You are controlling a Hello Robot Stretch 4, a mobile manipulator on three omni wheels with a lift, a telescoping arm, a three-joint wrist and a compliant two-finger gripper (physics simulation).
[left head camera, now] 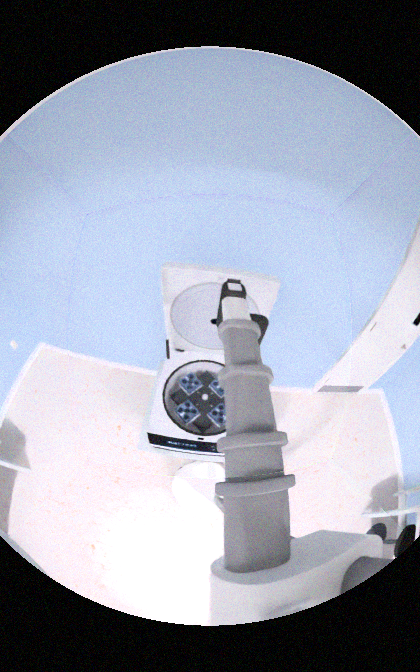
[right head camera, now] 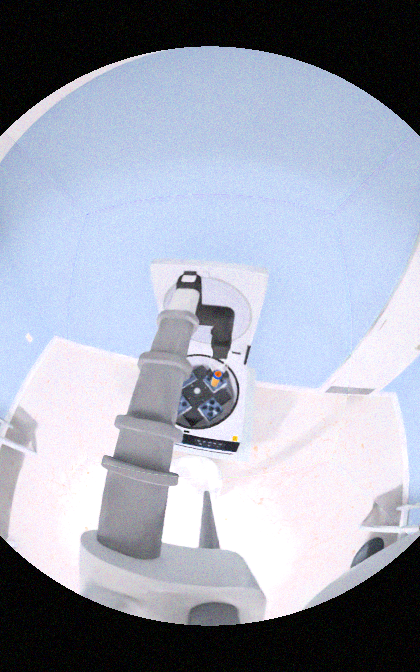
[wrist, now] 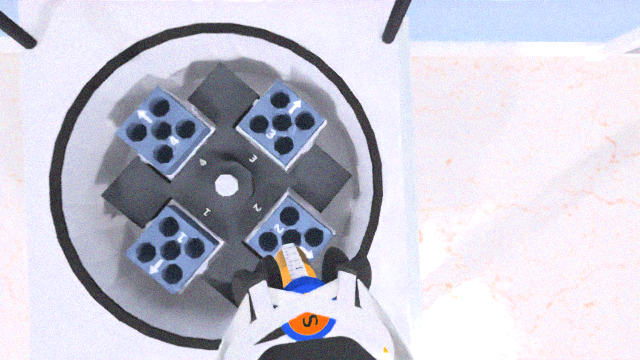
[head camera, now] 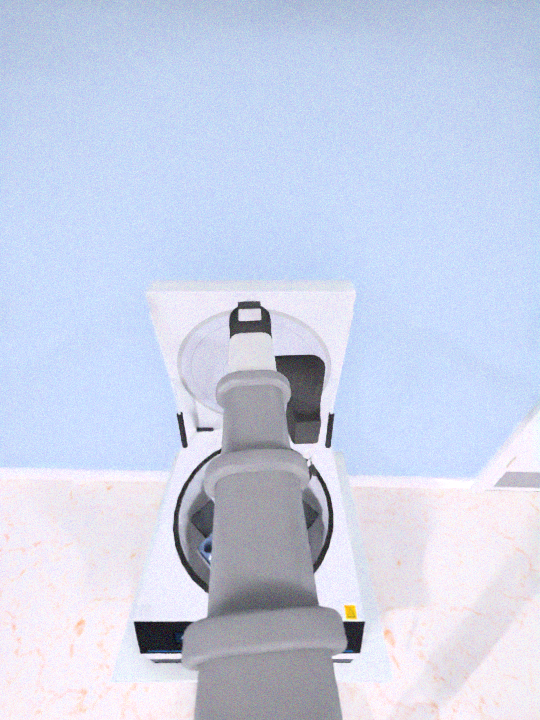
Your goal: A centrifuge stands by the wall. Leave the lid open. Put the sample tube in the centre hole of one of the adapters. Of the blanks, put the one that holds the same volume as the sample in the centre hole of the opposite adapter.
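Frame: origin at the robot's base, x ahead, y left, z up, level; centimetres.
Seen in the pictures: gripper, between the fingertips: [wrist: 303,271].
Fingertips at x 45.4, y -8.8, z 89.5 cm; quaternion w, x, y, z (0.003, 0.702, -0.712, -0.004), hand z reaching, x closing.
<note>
Pixels of each thing's top centre, then the offset from my fingertips to it.
- blue adapters numbered 1, centre of its top: [wrist: 170,250] [head camera: 221,546] dx -1.5, dy +19.8, dz -31.1 cm
- sample tube, centre of its top: [wrist: 297,306] dx -0.7, dy +0.5, dz +4.9 cm
The white centrifuge [head camera: 156,599] [left head camera: 156,417] [right head camera: 243,395] [wrist: 42,200] stands by the wall with its lid [head camera: 168,308] [left head camera: 172,276] [right head camera: 161,272] open. Its rotor carries blue adapters numbered 1 [wrist: 160,262], 2 [wrist: 260,240], 3 [wrist: 295,110] and 4 [wrist: 145,120], with no tubes seen in their visible holes. My gripper [wrist: 303,271] is shut on the sample tube [wrist: 299,275] [right head camera: 216,379], which has an orange top marked S, a blue rim and orange contents. In the wrist view the tube's lower end overlaps adapter 2 near its centre hole; its height above it is unclear. The blanks do not show.
My telescoping arm [head camera: 261,535] [left head camera: 252,410] [right head camera: 155,400] reaches over the centrifuge and hides part of the bowl. The blue wall [head camera: 261,145] rises behind the lid. A white structure [left head camera: 380,320] [right head camera: 385,345] stands at the right. A rounded white object [left head camera: 200,477] [right head camera: 200,472] appears in front of the centrifuge.
</note>
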